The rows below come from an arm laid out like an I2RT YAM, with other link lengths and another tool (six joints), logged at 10 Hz.
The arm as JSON. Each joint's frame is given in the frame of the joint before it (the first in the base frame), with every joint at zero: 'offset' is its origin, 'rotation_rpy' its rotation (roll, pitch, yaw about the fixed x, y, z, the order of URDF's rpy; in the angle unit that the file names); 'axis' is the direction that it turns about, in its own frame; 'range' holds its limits. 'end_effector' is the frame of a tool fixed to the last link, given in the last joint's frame.
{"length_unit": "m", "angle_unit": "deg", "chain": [
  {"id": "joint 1", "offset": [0.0, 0.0, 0.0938], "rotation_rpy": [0.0, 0.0, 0.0], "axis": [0.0, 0.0, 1.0], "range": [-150.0, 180.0]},
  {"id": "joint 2", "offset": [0.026, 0.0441, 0.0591], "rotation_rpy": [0.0, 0.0, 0.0], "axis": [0.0, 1.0, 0.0], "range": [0.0, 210.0]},
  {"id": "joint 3", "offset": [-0.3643, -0.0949, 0.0], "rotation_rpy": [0.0, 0.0, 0.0], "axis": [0.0, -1.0, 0.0], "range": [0.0, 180.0]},
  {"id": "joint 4", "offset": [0.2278, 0.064, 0.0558], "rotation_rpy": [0.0, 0.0, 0.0], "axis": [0.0, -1.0, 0.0], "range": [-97.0, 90.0]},
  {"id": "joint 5", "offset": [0.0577, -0.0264, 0.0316], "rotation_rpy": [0.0, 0.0, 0.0], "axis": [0.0, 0.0, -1.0], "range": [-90.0, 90.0]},
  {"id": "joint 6", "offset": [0.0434, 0.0, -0.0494], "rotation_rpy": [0.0, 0.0, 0.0], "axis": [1.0, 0.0, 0.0], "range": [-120.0, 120.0]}
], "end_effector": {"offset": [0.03, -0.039, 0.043], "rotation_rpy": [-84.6, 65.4, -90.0]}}
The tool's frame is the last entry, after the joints.
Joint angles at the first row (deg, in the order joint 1, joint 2, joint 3, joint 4, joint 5, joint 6):
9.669 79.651 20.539 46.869 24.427 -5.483
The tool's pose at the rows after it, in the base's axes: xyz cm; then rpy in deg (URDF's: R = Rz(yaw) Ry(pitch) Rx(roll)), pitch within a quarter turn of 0, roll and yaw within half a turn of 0:
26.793, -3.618, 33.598, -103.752, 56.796, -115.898
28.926, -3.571, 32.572, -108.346, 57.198, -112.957
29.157, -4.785, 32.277, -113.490, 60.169, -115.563
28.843, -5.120, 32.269, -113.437, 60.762, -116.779
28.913, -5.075, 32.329, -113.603, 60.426, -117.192
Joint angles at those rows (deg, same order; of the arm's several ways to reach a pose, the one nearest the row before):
6.938 85.380 19.426 55.162 16.354 -4.055
4.276 89.102 20.788 55.624 6.772 -4.417
0.753 88.804 21.497 53.400 0.715 -1.882
0.395 88.524 21.075 53.818 1.470 -1.164
0.590 88.459 21.400 53.205 1.981 -1.307

